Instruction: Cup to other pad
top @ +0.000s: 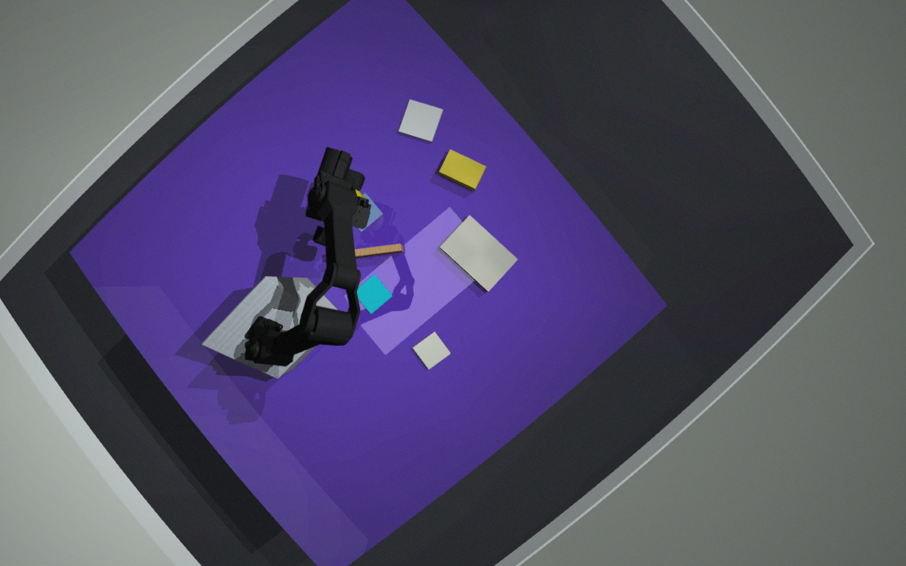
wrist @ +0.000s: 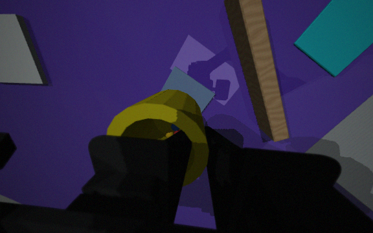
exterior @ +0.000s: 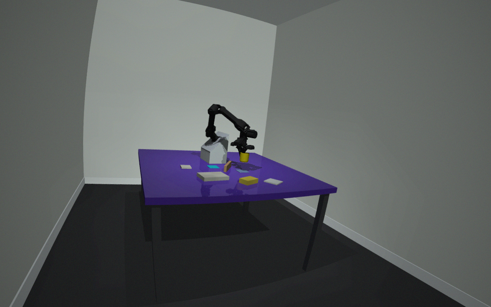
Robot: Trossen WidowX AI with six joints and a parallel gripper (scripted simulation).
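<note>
My gripper tip is now 160 mm to the left of the teal pad, 130 mm past it and 110 mm above it. Round my gripper tip: yellow cup 20 mm ahead, 10 mm to the left; small marble 30 mm to the left, 20 mm below, 20 mm ahead; pale blue pad 110 mm below, 30 mm ahead, 10 mm to the left.
</note>
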